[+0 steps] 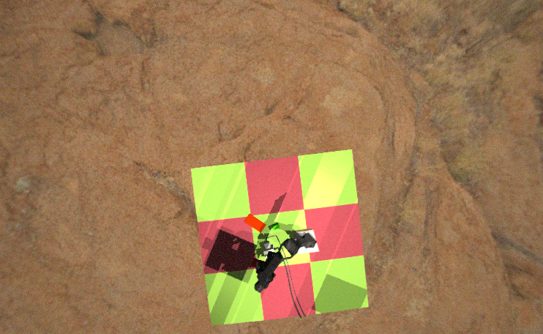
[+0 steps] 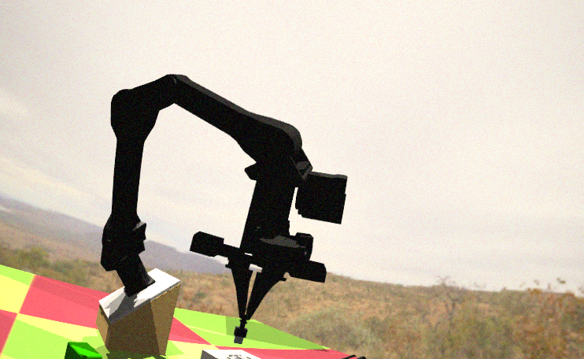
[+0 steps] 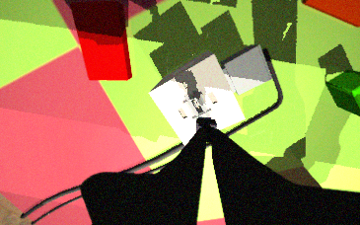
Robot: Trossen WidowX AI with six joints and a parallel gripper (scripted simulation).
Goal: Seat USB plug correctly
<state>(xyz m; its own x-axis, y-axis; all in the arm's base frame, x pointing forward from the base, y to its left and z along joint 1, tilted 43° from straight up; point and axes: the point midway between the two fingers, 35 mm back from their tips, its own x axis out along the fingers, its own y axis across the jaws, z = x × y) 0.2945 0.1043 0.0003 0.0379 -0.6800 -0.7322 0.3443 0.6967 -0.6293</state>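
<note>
Right now the black USB plug is 2 cm below my gripper tip. Round my gripper tip: orange block (22 cm to the right, 13 cm below, 10 cm ahead); small green cube (19 cm to the right, 11 cm below, 7 cm behind); red block (12 cm below, 11 cm to the left, 10 cm ahead).
</note>
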